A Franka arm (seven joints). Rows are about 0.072 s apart.
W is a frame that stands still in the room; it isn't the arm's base.
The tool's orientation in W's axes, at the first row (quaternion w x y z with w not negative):
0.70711, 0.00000, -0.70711, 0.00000
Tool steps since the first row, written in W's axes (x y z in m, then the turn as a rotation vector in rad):
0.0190, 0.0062, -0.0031, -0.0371, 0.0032, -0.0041
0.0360, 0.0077, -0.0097, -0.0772, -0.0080, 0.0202
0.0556, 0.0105, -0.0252, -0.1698, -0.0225, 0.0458
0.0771, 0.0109, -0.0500, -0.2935, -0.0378, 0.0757
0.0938, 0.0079, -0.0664, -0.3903, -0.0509, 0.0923
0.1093, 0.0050, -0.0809, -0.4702, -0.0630, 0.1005
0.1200, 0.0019, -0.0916, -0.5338, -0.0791, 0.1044
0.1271, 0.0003, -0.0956, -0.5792, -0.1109, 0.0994
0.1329, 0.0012, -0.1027, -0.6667, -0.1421, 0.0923
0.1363, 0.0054, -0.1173, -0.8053, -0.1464, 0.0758
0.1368, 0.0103, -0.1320, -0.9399, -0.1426, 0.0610
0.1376, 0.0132, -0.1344, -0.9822, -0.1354, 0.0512
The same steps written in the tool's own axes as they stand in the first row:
-0.0031, 0.0062, -0.0190, -0.0041, 0.0032, 0.0371
-0.0097, 0.0077, -0.0360, 0.0202, -0.0080, 0.0772
-0.0252, 0.0105, -0.0556, 0.0458, -0.0225, 0.1698
-0.0500, 0.0109, -0.0771, 0.0757, -0.0378, 0.2935
-0.0664, 0.0079, -0.0938, 0.0923, -0.0509, 0.3903
-0.0809, 0.0050, -0.1093, 0.1005, -0.0630, 0.4702
-0.0916, 0.0019, -0.1200, 0.1044, -0.0791, 0.5338
-0.0956, 0.0003, -0.1271, 0.0994, -0.1109, 0.5792
-0.1027, 0.0012, -0.1329, 0.0923, -0.1421, 0.6667
-0.1173, 0.0054, -0.1363, 0.0758, -0.1464, 0.8053
-0.1320, 0.0103, -0.1368, 0.0610, -0.1426, 0.9399
-0.1344, 0.0132, -0.1376, 0.0512, -0.1354, 0.9822

